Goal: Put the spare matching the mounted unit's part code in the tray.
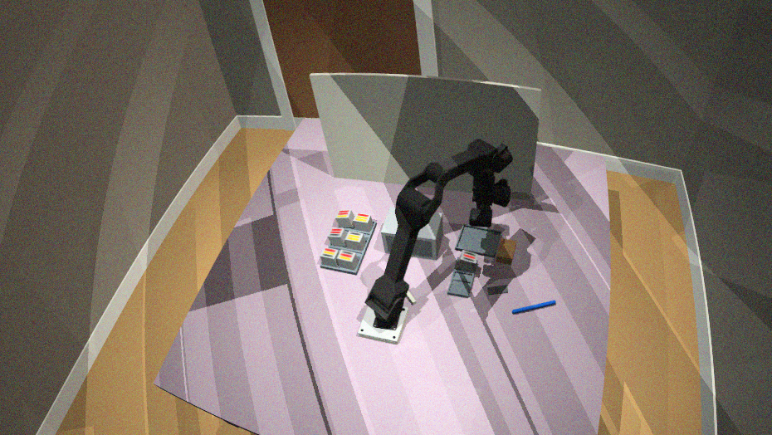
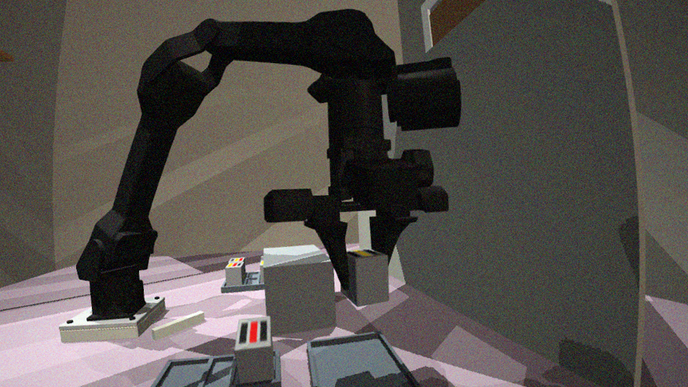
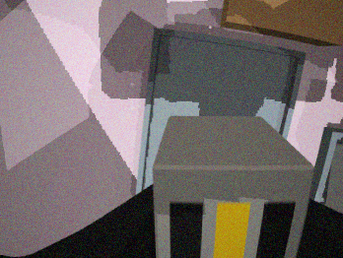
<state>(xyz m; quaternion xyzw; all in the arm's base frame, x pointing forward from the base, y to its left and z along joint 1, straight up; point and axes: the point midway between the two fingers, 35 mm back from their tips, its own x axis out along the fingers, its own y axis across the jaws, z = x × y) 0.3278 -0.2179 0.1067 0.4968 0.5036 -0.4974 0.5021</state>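
The blue-grey tray is 10 mm behind my gripper tip, 10 mm to the left of it and 90 mm below it. Also, from my gripper tip: slotted holder: 150 mm behind, 40 mm to the left, 90 mm below; then tan block: 50 mm behind, 90 mm to the right, 80 mm below; then tall grey panel: 210 mm ahead, 190 mm to the left, 130 mm above.
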